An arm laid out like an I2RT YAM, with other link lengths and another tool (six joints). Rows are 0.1 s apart.
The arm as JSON. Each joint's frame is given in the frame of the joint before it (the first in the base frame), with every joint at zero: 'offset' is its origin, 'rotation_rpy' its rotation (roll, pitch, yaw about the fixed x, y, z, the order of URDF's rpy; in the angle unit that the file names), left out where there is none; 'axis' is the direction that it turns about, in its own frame. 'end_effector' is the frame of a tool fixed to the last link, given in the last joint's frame.
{
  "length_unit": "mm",
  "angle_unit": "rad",
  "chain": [
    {
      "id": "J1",
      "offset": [
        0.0,
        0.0,
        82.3
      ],
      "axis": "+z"
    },
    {
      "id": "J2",
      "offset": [
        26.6,
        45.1,
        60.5
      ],
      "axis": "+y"
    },
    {
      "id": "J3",
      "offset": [
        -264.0,
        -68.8,
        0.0
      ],
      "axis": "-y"
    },
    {
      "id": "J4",
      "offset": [
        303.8,
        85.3,
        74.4
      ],
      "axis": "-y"
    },
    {
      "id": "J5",
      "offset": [
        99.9,
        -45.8,
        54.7
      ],
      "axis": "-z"
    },
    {
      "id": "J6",
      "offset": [
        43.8,
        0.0,
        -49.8
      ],
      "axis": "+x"
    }
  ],
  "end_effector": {
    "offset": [
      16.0,
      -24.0,
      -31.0
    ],
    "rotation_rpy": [
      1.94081,
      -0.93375,
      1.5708
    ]
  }
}
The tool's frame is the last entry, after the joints.
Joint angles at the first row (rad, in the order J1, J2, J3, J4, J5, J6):
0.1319 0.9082 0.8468 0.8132 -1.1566 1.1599
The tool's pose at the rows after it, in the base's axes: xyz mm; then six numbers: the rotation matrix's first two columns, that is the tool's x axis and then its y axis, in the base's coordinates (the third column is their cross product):
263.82 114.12 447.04 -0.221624 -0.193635 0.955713 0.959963 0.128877 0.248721
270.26 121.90 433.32 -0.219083 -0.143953 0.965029 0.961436 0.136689 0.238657
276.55 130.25 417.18 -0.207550 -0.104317 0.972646 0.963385 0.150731 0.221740
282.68 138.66 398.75 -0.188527 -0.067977 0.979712 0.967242 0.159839 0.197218
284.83 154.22 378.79 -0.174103 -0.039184 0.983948 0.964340 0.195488 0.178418
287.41 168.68 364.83 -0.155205 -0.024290 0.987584 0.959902 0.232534 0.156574
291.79 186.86 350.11 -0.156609 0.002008 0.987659 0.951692 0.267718 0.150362
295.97 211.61 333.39 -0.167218 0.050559 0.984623 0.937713 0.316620 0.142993
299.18 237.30 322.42 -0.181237 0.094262 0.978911 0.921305 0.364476 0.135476
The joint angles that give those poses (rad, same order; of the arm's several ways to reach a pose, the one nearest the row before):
0.1380 0.9020 0.8437 0.6999 -1.1643 1.0573
0.1701 0.9005 0.8498 0.5388 -1.1597 0.9024
0.2008 0.9127 0.8483 0.4282 -1.1520 0.7872
0.2300 0.9310 0.8406 0.3408 -1.1353 0.6921
0.2821 0.9555 0.8253 0.2869 -1.1199 0.6122
0.3251 0.9923 0.8222 0.2716 -1.1137 0.5768
0.3772 1.0444 0.8329 0.2410 -1.0953 0.5066
0.4462 1.1179 0.8711 0.1598 -1.0678 0.3903
0.5122 1.1978 0.9295 0.0829 -1.0386 0.2934

